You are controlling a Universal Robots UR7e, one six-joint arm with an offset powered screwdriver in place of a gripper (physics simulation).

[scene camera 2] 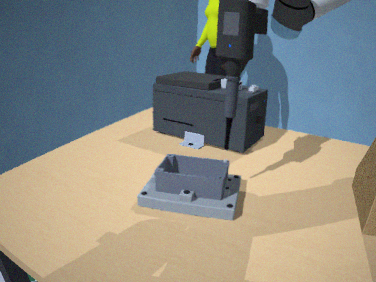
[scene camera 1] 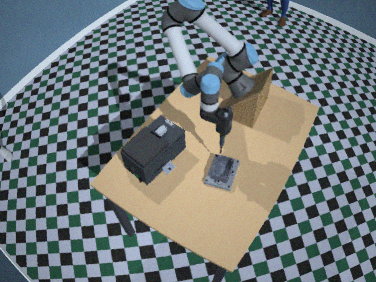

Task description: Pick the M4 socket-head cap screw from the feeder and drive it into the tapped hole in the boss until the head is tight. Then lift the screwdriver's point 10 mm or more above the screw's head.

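What I can see here is a screw feeder (scene camera 2: 207,116).
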